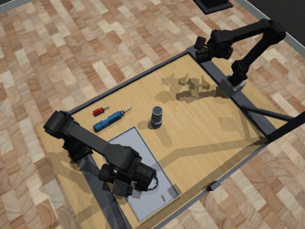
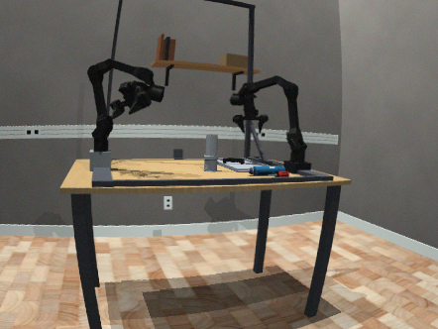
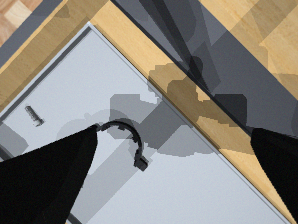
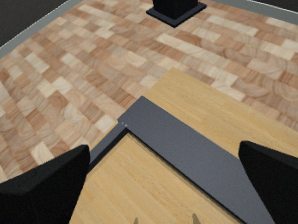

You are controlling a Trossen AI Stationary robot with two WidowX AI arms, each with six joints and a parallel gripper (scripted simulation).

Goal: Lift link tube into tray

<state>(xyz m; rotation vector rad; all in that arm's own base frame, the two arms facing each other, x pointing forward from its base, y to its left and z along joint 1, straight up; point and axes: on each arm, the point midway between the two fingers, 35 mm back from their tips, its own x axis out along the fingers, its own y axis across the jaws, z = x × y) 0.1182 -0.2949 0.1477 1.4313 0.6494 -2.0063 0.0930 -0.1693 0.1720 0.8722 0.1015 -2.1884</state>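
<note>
Now: the grey link tube 260 mm ahead of my left hand, 260 mm to the right of it and 90 mm below it. The rest, counted from my left hand: joint module 250 mm ahead, 260 mm to the right, 170 mm below; then grey tray 60 mm ahead, 70 mm to the right, 190 mm below; then small screw 110 mm behind, 130 mm to the right, 190 mm below.
</note>
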